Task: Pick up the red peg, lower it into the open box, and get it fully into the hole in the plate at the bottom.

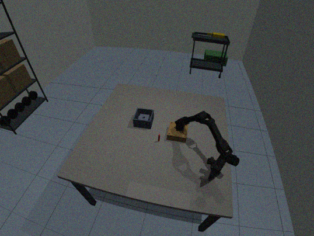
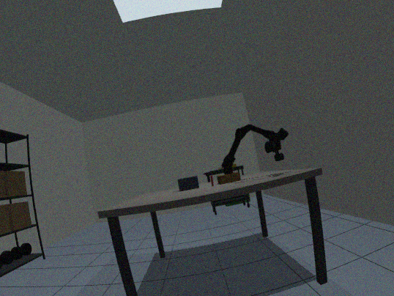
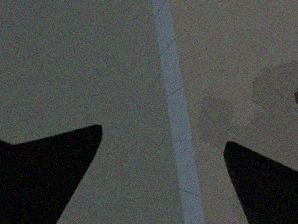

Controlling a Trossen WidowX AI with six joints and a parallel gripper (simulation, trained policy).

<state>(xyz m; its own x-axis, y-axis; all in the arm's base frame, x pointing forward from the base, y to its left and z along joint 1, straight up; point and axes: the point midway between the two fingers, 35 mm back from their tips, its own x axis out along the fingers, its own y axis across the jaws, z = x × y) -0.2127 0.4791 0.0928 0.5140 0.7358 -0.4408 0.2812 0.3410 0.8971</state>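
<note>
Now: the red peg 400 mm to the right of my gripper tip, 360 mm ahead of it and 100 mm below it. The rest, counted from my gripper tip: dark box 600 mm to the right, 530 mm ahead, 120 mm below; then pale plate 600 mm to the right, 530 mm ahead, 100 mm below.
</note>
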